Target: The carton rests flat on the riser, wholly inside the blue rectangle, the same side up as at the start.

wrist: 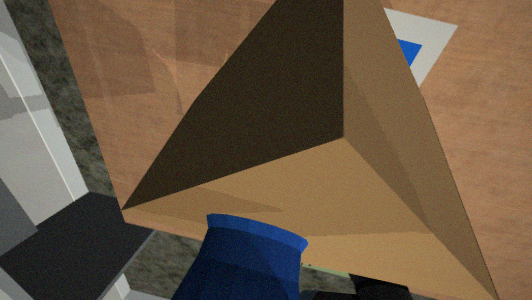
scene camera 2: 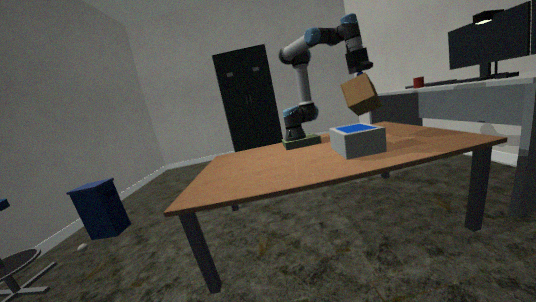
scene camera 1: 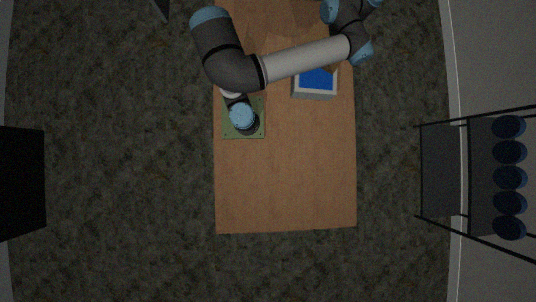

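Where they show: end effector, tool point: (wrist: 249,225); arm's base, origin of the base link: (scene camera 2: 295,138).
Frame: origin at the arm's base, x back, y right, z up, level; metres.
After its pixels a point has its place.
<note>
The brown carton (scene camera 1: 331,68) {z 0.250, x -0.442, y -0.157 m} (scene camera 2: 360,94) {z 0.240, x -0.505, y -0.202 m} (wrist: 305,185) hangs tilted in the air from my suction cup (scene camera 2: 359,74) (wrist: 257,229), with one corner pointing down. The cup is on the carton's upper face. The grey riser (scene camera 1: 314,95) {z 0.033, x -0.417, y -0.096 m} (scene camera 2: 362,145) {z 0.007, x -0.551, y -0.152 m} (wrist: 442,35) {z 0.073, x -0.525, y -0.083 m} stands on the table below, with a visible gap under the carton in scene camera 2. The blue rectangle (scene camera 1: 316,81) {z 0.073, x -0.428, y -0.164 m} (scene camera 2: 356,128) {z 0.073, x -0.458, y -0.193 m} (wrist: 410,51) {z 0.073, x -0.508, y -0.112 m} is on the riser's top. The arm and carton hide part of the riser in scene camera 1, and the carton hides most of it in the wrist view.
The wooden table (scene camera 1: 285,185) {z -0.047, x -0.172, y 0.411 m} (scene camera 2: 280,172) {z -0.047, x -0.472, y 0.245 m} carries the arm's green base plate (scene camera 1: 230,132) {z -0.007, x 0.104, y 0.041 m} (scene camera 2: 301,143) {z -0.020, x -0.101, y -0.004 m}. A grey desk (scene camera 2: 470,107) with a monitor (scene camera 2: 487,40) and a red mug (scene camera 2: 418,82) stands behind the table at the right. A blue bin (scene camera 2: 100,210) stands on the floor at the left.
</note>
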